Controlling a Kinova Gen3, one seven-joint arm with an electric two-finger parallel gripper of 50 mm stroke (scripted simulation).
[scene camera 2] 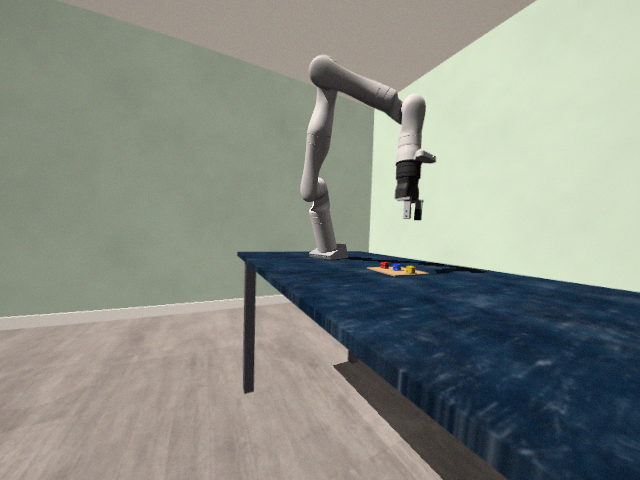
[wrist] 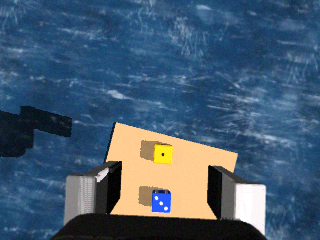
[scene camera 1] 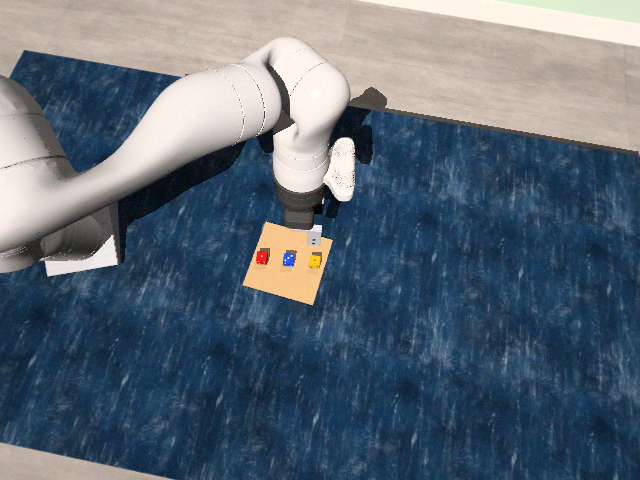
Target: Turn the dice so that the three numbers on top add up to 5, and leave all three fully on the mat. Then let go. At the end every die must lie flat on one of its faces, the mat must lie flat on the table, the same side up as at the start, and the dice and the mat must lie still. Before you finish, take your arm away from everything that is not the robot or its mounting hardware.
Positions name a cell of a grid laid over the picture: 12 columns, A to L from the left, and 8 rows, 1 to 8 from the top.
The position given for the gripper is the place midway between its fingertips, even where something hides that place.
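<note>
Scene camera 1 takes in the gripper (scene camera 1: F4) together with a tan mat (scene camera 1: F5). In the wrist view the mat (wrist: G6) appears again, and so does the gripper (wrist: G7). Scene camera 2 has the gripper (scene camera 2: H4) in its picture too.
</note>
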